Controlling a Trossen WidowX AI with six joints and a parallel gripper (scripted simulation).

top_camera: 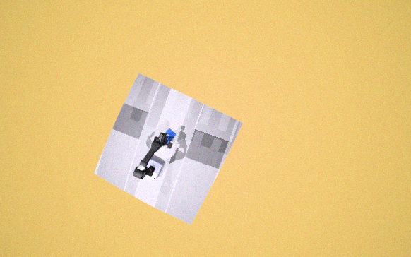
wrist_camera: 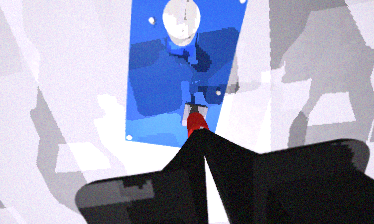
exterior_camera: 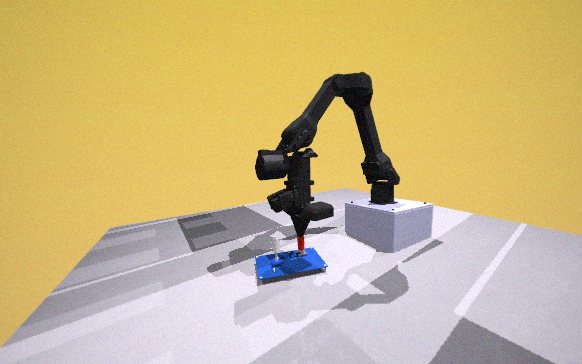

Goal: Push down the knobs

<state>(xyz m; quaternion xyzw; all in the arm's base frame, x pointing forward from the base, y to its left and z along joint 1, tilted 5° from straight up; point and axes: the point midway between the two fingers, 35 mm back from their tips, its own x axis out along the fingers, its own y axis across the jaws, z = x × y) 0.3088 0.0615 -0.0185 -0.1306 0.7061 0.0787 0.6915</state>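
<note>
My gripper tip is now 1 cm above the red knob.
</note>
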